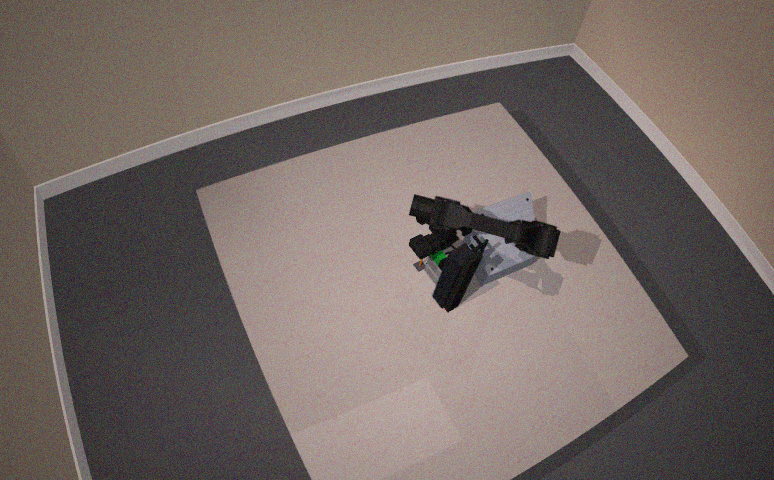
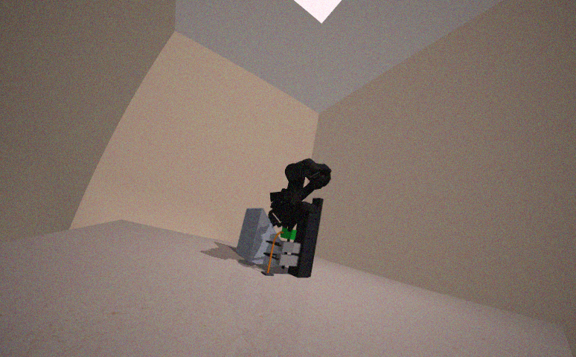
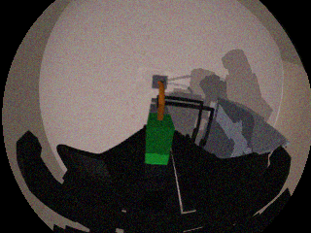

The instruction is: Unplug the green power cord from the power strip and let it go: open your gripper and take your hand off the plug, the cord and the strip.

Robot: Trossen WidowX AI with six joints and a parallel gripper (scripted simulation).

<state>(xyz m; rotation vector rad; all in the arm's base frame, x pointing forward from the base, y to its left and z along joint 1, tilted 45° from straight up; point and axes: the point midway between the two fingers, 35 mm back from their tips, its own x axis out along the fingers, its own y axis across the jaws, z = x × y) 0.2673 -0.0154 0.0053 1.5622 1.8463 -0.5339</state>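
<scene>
Right now the green plug is 30 mm to the left of my gripper tip and 10 mm behind it.
</scene>
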